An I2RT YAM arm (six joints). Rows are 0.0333 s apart.
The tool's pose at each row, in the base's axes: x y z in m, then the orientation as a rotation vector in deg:
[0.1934, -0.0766, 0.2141, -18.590, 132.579, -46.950]
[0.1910, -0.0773, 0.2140, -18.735, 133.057, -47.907]
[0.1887, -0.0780, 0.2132, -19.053, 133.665, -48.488]
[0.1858, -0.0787, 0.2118, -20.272, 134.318, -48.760]
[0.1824, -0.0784, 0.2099, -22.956, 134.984, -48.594]
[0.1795, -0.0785, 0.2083, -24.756, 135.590, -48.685]
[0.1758, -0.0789, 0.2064, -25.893, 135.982, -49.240]
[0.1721, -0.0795, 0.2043, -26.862, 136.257, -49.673]
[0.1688, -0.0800, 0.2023, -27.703, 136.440, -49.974]
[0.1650, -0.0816, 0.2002, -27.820, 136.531, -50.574]
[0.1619, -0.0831, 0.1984, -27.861, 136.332, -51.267]
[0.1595, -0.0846, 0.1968, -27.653, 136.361, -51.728]
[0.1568, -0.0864, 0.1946, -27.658, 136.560, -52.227]
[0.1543, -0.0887, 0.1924, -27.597, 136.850, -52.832]
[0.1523, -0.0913, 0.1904, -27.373, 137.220, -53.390]
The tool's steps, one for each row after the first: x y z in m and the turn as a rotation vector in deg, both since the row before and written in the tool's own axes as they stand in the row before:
[0.0022, -0.0004, -0.0012, 0.416, 0.725, -0.485]
[0.0024, 0.0000, -0.0007, 0.085, 0.694, -0.501]
[0.0032, 0.0004, -0.0007, -0.353, 0.501, -1.041]
[0.0034, 0.0016, -0.0011, -0.995, 0.177, -1.935]
[0.0030, 0.0012, -0.0008, -0.596, 0.355, -1.379]
[0.0039, 0.0013, -0.0009, -0.071, 0.422, -1.022]
[0.0040, 0.0014, -0.0007, -0.065, 0.299, -0.850]
[0.0036, 0.0014, -0.0005, -0.082, 0.186, -0.708]
[0.0046, 0.0008, -0.0002, 0.303, 0.298, -0.271]
[0.0038, 0.0006, 0.0000, 0.487, 0.088, -0.212]
[0.0032, 0.0004, 0.0003, 0.316, 0.227, 0.006]
[0.0038, 0.0006, 0.0006, 0.223, 0.368, -0.177]
[0.0039, 0.0002, 0.0010, 0.266, 0.497, -0.174]
[0.0036, -0.0002, 0.0014, 0.241, 0.568, -0.055]

